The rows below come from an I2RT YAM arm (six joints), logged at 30 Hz.
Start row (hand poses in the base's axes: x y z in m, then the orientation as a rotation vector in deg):
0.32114, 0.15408, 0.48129, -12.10, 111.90, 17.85
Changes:
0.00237, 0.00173, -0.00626, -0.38, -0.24, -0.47
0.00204, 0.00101, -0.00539, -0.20, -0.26, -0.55
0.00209, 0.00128, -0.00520, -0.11, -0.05, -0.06
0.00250, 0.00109, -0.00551, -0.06, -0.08, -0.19
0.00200, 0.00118, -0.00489, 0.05, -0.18, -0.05
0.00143, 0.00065, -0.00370, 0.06, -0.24, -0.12
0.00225, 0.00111, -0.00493, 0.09, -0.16, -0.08
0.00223, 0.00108, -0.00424, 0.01, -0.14, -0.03
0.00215, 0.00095, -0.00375, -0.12, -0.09, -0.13
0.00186, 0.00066, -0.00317, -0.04, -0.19, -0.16
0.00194, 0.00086, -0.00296, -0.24, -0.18, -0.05
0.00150, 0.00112, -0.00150, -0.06, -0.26, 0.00
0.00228, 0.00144, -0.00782, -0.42, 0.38, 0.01
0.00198, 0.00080, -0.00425, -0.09, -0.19, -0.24
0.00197, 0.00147, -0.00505, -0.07, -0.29, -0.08
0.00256, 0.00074, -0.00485, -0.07, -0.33, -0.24
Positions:
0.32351, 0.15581, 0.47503, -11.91, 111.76, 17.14
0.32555, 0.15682, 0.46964, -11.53, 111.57, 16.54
0.32764, 0.15810, 0.46444, -11.55, 111.54, 16.39
0.33014, 0.15919, 0.45893, -11.41, 111.48, 16.19
0.33214, 0.16037, 0.45404, -11.35, 111.30, 16.18
0.33357, 0.16102, 0.45034, -11.22, 111.06, 16.12
0.33582, 0.16213, 0.44541, -11.10, 110.89, 16.13
0.33805, 0.16321, 0.44117, -11.08, 110.75, 16.10
0.34020, 0.16416, 0.43742, -11.04, 110.69, 15.89
0.34206, 0.16482, 0.43425, -10.93, 110.52, 15.72
0.34400, 0.16568, 0.43129, -11.06, 110.38, 15.43
0.34550, 0.16680, 0.42979, -11.13, 110.13, 15.34
0.34778, 0.16824, 0.42197, -11.38, 110.58, 15.00
0.34976, 0.16904, 0.41772, -11.23, 110.42, 14.73
0.35173, 0.17051, 0.41267, -11.23, 110.15, 14.57
0.35429, 0.17125, 0.40782, -11.08, 109.85, 14.30

